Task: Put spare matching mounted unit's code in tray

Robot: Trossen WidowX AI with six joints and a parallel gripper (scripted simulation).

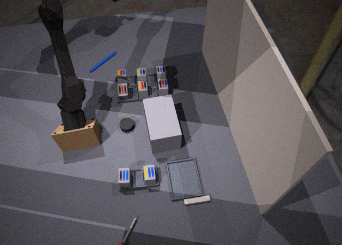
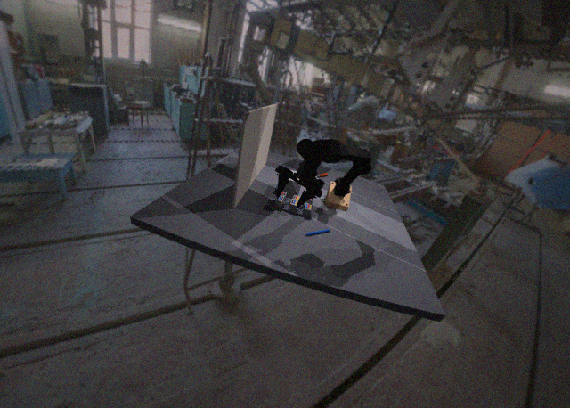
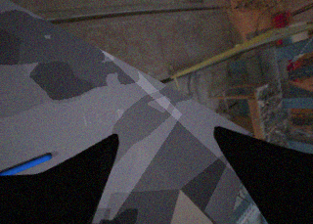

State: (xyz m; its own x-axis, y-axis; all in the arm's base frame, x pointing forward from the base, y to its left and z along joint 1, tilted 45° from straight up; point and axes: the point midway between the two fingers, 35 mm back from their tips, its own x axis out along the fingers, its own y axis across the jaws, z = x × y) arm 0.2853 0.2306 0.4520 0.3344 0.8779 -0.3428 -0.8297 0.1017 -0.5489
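The grey spare block is 680 mm to the right of my gripper tip, 180 mm behind it and 170 mm below it. Also, from my gripper tip: black puck 480 mm to the right, 200 mm below, 140 mm behind; tall panel 540 mm to the right, 220 mm ahead, 20 mm above; blue pen 200 mm below, 180 mm behind, 150 mm to the right.
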